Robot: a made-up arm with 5 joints.
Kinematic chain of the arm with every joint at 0, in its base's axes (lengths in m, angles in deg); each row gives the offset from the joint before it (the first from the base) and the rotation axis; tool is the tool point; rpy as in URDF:
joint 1: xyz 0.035 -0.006 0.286 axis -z
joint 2: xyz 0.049 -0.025 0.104 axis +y
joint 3: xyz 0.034 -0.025 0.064 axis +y
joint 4: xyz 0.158 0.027 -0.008 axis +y
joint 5: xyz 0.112 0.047 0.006 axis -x
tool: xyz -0.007 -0.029 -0.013 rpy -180 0 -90
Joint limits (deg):
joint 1: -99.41..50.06
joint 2: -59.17..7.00
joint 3: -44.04..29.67
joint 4: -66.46..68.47
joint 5: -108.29..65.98
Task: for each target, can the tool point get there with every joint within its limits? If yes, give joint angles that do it. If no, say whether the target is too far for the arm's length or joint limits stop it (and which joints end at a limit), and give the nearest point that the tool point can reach.
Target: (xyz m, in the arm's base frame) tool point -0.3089 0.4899 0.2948
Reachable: no: too far | nearest point -0.0656 0.3231 0.3642 | short by 0.303 m
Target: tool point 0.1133 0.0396 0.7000
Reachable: yes | joints -26.01 -49.47 -12.90 -45.39 -32.67
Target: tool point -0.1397 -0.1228 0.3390
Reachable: no: joint limits stop it (at a limit: joint 2, joint 3, joint 4, joint 5) | nearest point -0.0689 -0.0755 0.5997 | short by 0.274 m
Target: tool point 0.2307 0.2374 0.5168
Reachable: yes | joints -50.80 -24.24 7.17 -0.70 -22.44
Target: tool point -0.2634 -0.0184 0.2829
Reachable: no: joint limits stop it (at a limit: joint 1, joint 2, joint 3, joint 4, joint 5) | nearest point -0.0373 0.1525 0.2518 | short by 0.285 m
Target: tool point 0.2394 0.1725 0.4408
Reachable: yes | joints -38.45 -41.70 22.85 42.02 -45.03
